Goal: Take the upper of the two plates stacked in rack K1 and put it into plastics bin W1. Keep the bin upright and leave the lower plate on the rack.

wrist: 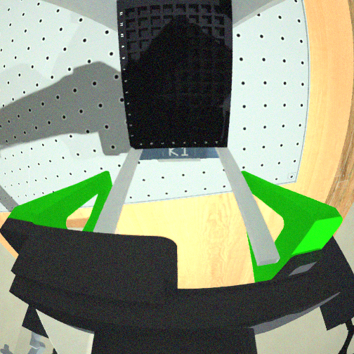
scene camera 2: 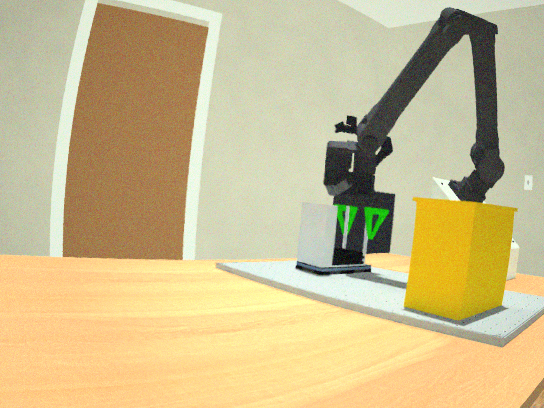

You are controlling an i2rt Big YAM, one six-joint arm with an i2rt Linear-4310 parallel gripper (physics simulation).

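Frame: origin at the arm's base, x left, y ahead, z down, level; centimetres.
Where they show: gripper, between the fingertips: [scene camera 2: 357, 237]; arm's base, origin of its link: [scene camera 2: 465, 200].
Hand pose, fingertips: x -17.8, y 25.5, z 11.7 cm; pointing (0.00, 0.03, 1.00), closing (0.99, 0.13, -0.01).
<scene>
Things, the pixels of their top centre, and the offset from my fingertips. Level surfaces: height alone.
- Rack K1, centre of its top: [scene camera 2: 341, 205] dx -0.9, dy +6.0, dz -7.2 cm
- black plate, centre of its top: [scene camera 2: 333, 250] dx -1.0, dy +7.0, dz +3.3 cm
- yellow bin, centre of its top: [scene camera 2: 469, 203] dx +39.0, dy +14.4, dz -10.0 cm
- perforated pale board, height of its surface: dz +8.0 cm
- wooden table, height of its surface: dz +9.3 cm
Rack K1 [scene camera 2: 317, 235] [wrist: 119, 192] has a pale side panel, slim grey posts and a dark base; its K1 label shows in the wrist view. A black plate [wrist: 177, 95] [scene camera 2: 348, 256] lies low in it, with square wells visible near its far end in the wrist view. Two separate plates cannot be told apart. My gripper [scene camera 2: 361, 220] [wrist: 174, 177] is open and empty, above plate level, with green fingers spread on both sides of the grey posts. A yellow bin [scene camera 2: 440, 255] stands upright at the right; it shows no readable label, so whether it is W1 is unclear.
The rack and yellow bin stand on a perforated pale board [scene camera 2: 360, 300] [wrist: 265, 95] on the wooden table [scene camera 2: 150, 320]. A dark box-like shape [scene camera 2: 384, 220] is behind the gripper. A white object [scene camera 2: 513, 260] is partly hidden behind the yellow bin.
</scene>
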